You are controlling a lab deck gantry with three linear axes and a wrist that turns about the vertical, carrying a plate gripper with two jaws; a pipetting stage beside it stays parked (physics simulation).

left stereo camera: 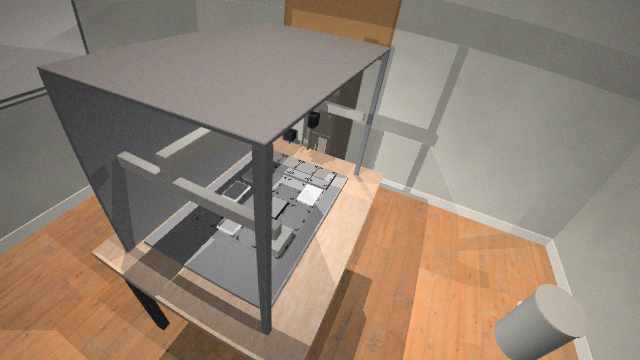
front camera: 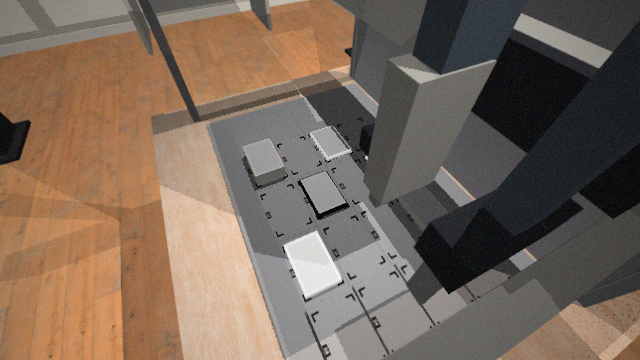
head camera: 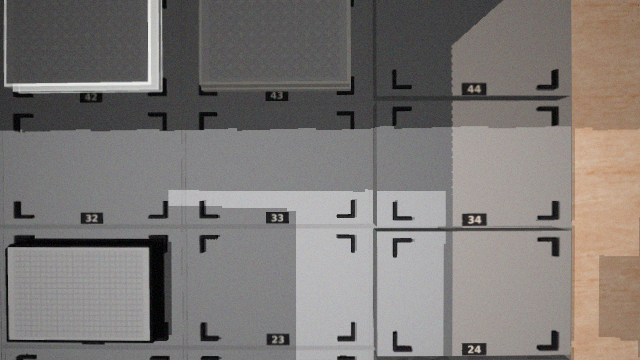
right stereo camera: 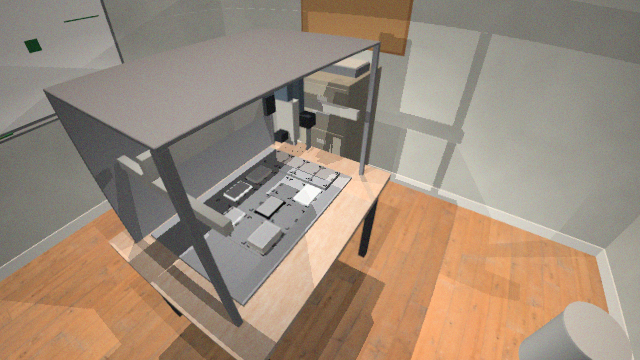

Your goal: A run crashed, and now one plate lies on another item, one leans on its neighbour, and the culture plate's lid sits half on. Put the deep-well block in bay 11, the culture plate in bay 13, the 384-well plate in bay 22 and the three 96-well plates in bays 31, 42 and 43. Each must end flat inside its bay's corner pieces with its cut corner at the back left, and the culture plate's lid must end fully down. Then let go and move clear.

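Pixels of known places: gripper, fingertip midpoint: [left stereo camera: 299, 145] [right stereo camera: 299, 145]; robot's base, link origin: [left stereo camera: 278, 258] [front camera: 245, 156] [right stereo camera: 263, 255].
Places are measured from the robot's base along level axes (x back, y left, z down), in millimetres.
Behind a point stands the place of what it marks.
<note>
The deep-well block [front camera: 264, 156] @(x -67, y 47, z -42 mm) [right stereo camera: 265, 235] @(x -61, y 32, z -42 mm) sits at bay 11. The 384-well plate [front camera: 324, 192] @(x -235, y 152, z -14 mm) [head camera: 80, 295] @(x -230, y 149, z -14 mm) [right stereo camera: 271, 206] @(x -227, y 140, z -14 mm) lies at bay 22. The white culture plate [front camera: 312, 265] @(x -401, y 41, z -17 mm) [left stereo camera: 310, 194] @(x -388, y 40, z -16 mm) [right stereo camera: 307, 194] @(x -387, y 41, z -17 mm) is at bay 13; its lid looks level. 96-well plates lie at bay 31 [front camera: 330, 142] @(x -72, y 254, z -14 mm) [right stereo camera: 235, 216] @(x -86, y 239, z -14 mm), bay 42 [head camera: 80, 42] @(x -231, y 359, z -14 mm) [right stereo camera: 238, 191] @(x -220, y 351, z -14 mm) and bay 43 [head camera: 275, 42] @(x -393, y 357, z -14 mm) [right stereo camera: 259, 174] @(x -384, y 353, z -14 mm), looking flat. Cut corners are too small to tell. My gripper [right stereo camera: 295, 142] @(x -560, y 200, z -155 mm) hangs high near the deck's far right end, jaws apart, holding no plate; its fingertips are partly hidden.
The deck [front camera: 260, 112] @(x 185, y 108, z 0 mm) [right stereo camera: 220, 275] lies on a wooden table [front camera: 195, 225] @(x -170, y -179, z 10 mm) under a hood [left stereo camera: 215, 75] @(x 87, y 134, z -691 mm) [right stereo camera: 210, 85] @(x 28, y 36, z -691 mm) with posts [left stereo camera: 262, 240] @(x 271, y -109, z -477 mm) [right stereo camera: 200, 240] @(x 259, y -115, z -450 mm). A pale column [front camera: 415, 130] @(x -458, y 139, z -407 mm) hides part of the back row in the front view. Raised blocks stand at bays 24, 34 and 44.
</note>
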